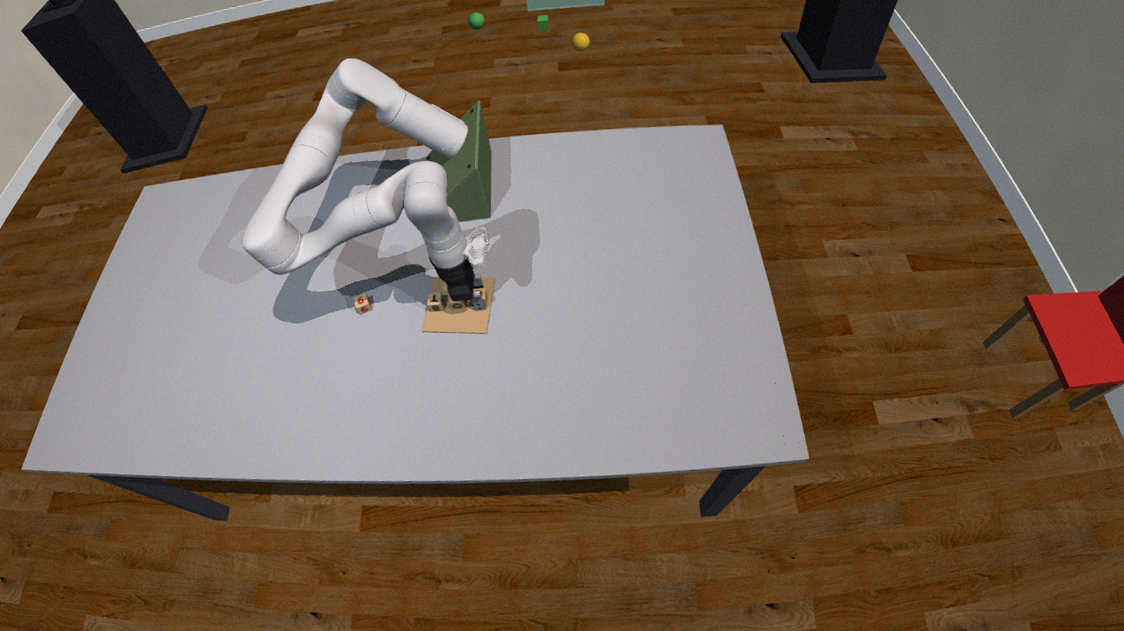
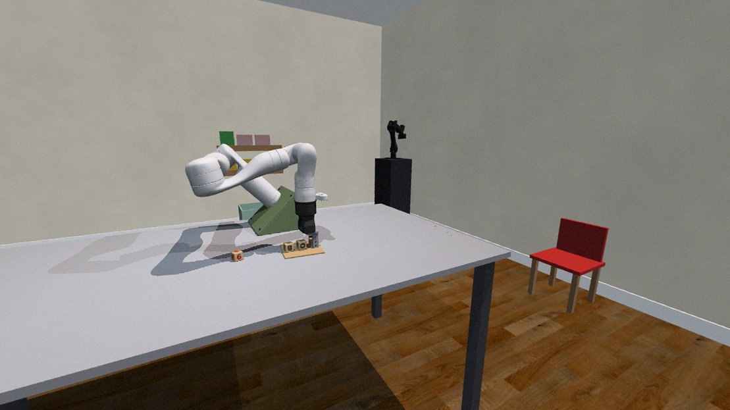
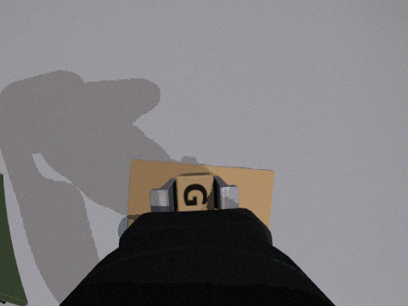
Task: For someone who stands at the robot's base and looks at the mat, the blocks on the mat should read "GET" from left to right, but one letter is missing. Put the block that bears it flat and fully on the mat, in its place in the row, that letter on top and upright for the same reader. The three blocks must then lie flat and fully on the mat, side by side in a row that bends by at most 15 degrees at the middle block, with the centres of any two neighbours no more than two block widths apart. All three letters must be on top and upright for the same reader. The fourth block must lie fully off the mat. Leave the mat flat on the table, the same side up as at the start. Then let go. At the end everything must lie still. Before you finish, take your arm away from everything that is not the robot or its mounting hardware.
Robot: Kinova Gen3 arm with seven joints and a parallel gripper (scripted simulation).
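Now: hand right at the G block. From my hand the other things lie so: tan mat (5 cm to the right, 2 cm below).
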